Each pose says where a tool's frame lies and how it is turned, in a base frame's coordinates. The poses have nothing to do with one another.
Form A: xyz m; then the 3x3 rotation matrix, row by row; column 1 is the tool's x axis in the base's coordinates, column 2 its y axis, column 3 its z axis. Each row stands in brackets.
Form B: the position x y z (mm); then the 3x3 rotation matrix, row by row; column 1 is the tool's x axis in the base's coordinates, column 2 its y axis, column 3 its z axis. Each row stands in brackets. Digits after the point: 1 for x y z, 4 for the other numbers.
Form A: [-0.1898 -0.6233 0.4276], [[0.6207 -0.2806 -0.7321], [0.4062 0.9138 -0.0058], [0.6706 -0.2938 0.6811]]
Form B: [-189.8 -623.3 427.6], [[0.6207 -0.2806 -0.7321], [0.4062 0.9138 -0.0058], [0.6706 -0.2938 0.6811]]
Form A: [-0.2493 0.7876 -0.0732], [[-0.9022 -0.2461 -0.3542], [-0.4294 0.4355 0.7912], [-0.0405 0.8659 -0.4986]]
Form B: [-249.3 787.6 -73.2], [[-0.9022 -0.2461 -0.3542], [-0.4294 0.4355 0.7912], [-0.0405 0.8659 -0.4986]]
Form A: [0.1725 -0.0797 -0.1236], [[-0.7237 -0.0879 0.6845], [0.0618 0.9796 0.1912], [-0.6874 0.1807 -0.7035]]
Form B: [172.5 -79.7 -123.6], [[-0.7237 -0.0879 0.6845], [0.0618 0.9796 0.1912], [-0.6874 0.1807 -0.7035]]
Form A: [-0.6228 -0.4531 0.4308], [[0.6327 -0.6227 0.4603], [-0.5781 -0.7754 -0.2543], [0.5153 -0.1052 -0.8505]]
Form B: [-622.8 -453.1 430.8], [[0.6327 -0.6227 0.4603], [-0.5781 -0.7754 -0.2543], [0.5153 -0.1052 -0.8505]]
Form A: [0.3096 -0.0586 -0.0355], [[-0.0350 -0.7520 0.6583], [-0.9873 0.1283 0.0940], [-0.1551 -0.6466 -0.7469]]
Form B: [309.6 -58.6 -35.5], [[-0.0350 -0.7520 0.6583], [-0.9873 0.1283 0.0940], [-0.1551 -0.6466 -0.7469]]
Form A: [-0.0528 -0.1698 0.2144], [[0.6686 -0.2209 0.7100], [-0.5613 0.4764 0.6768], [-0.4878 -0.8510 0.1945]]
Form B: [-52.8 -169.8 214.4], [[0.6686 -0.2209 0.7100], [-0.5613 0.4764 0.6768], [-0.4878 -0.8510 0.1945]]
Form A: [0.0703 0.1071 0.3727], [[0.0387 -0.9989 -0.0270], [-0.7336 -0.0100 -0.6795], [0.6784 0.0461 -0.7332]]
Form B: [70.3 107.1 372.7], [[0.0387 -0.9989 -0.0270], [-0.7336 -0.0100 -0.6795], [0.6784 0.0461 -0.7332]]
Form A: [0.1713 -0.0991 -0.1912], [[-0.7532 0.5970 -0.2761], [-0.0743 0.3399 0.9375], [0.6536 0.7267 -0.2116]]
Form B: [171.3 -99.1 -191.2], [[-0.7532 0.5970 -0.2761], [-0.0743 0.3399 0.9375], [0.6536 0.7267 -0.2116]]
